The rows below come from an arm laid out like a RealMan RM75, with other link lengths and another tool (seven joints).
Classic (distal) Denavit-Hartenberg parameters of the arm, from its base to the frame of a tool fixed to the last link. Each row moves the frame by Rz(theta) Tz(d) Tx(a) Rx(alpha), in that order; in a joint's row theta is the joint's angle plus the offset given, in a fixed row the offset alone. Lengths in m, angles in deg.
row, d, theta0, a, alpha
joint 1, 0.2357, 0, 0, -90
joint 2, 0, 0, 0, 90
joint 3, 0.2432, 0, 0, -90
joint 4, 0, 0, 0, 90
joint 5, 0.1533, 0, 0, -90
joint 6, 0, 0, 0, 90
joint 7, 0.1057, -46.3, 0.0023, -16.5
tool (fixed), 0.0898, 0, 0, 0
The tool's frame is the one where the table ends.
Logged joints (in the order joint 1, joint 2, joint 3, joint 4, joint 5, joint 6, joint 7), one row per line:
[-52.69 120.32 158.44 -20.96 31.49 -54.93 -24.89]
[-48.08 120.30 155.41 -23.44 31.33 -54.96 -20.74]
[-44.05 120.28 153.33 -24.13 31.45 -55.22 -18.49]
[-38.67 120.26 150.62 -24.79 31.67 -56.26 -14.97]
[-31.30 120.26 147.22 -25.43 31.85 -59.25 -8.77]
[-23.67 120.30 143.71 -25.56 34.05 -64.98 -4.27]
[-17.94 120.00 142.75 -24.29 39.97 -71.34 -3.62]
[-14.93 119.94 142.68 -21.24 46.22 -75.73 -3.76]
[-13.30 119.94 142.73 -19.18 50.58 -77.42 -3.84]
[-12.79 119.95 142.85 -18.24 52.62 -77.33 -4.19]
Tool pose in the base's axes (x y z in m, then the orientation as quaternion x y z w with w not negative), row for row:
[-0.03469 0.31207 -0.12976 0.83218 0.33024 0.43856 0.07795]
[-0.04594 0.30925 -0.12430 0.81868 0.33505 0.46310 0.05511]
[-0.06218 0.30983 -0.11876 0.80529 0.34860 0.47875 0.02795]
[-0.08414 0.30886 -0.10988 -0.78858 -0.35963 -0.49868 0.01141]
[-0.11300 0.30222 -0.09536 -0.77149 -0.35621 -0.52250 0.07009]
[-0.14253 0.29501 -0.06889 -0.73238 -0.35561 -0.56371 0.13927]
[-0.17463 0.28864 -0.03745 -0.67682 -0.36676 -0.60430 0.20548]
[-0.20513 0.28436 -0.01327 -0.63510 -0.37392 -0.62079 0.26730]
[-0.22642 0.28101 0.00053 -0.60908 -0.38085 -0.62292 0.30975]
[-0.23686 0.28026 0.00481 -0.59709 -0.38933 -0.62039 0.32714]
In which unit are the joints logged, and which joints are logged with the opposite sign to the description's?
The joints are logged in degrees. Opposite sign: joint 2, joint 4, joint 5, joint 6.
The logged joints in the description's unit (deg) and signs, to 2 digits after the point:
[-52.69 -120.32 158.44 20.96 -31.49 54.93 -24.89]
[-48.08 -120.30 155.41 23.44 -31.33 54.96 -20.74]
[-44.05 -120.28 153.33 24.13 -31.45 55.22 -18.49]
[-38.67 -120.26 150.62 24.79 -31.67 56.26 -14.97]
[-31.30 -120.26 147.22 25.43 -31.85 59.25 -8.77]
[-23.67 -120.30 143.71 25.56 -34.05 64.98 -4.27]
[-17.94 -120.00 142.75 24.29 -39.97 71.34 -3.62]
[-14.93 -119.94 142.68 21.24 -46.22 75.73 -3.76]
[-13.30 -119.94 142.73 19.18 -50.58 77.42 -3.84]
[-12.79 -119.95 142.85 18.24 -52.62 77.33 -4.19]

